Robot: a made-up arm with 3 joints. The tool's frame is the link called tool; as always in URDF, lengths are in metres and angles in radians.
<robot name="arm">
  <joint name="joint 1" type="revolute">
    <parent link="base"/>
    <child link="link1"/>
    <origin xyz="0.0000 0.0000 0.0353" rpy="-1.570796 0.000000 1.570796"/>
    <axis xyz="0 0 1"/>
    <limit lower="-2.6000" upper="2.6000"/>
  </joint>
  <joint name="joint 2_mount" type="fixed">
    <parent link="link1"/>
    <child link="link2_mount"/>
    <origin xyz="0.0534 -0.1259 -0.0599" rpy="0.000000 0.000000 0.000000"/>
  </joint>
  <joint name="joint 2" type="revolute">
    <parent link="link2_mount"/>
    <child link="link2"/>
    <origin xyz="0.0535 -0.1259 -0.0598" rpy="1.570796 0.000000 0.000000"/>
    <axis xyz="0 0 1"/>
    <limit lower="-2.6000" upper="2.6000"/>
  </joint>
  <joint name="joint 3" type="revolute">
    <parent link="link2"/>
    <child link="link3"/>
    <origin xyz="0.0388 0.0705 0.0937" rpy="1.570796 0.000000 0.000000"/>
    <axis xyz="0 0 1"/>
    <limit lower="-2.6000" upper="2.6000"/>
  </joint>
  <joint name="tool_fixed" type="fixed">
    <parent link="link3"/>
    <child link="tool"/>
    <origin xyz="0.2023 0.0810 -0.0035" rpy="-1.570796 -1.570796 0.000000"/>
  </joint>
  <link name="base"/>
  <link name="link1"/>
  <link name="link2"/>
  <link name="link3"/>
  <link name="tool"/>
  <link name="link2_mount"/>
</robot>
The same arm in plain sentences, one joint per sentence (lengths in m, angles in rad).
The arm has three revolute joints in a row. What follows holds with every joint at zero, and every direction is one of the base frame's. Joint 1 is mounted 0.0353 m along +z from the base frame's origin and turns about -x, from -2.6000 to 2.6000 rad. Joint 2 is mounted 0.1197 m along +x and 0.1069 m along +y and 0.2518 m along +z from joint 1 and turns about +z, from -2.6000 to 2.6000 rad. Joint 3 is mounted 0.0705 m along -x and 0.0388 m along +y and 0.0937 m along +z from joint 2 and turns about +x, from -2.6000 to 2.6000 rad. The tool frame, which is the frame that the pose is given for, is mounted 0.0035 m along -x and 0.2023 m along +y and 0.0810 m along +z from joint 3; its axes are the base frame's turned by roll 0.0000, pitch 0.0000 and yaw 0.0000 rad (as in URDF: about the fixed x, then y, then z).
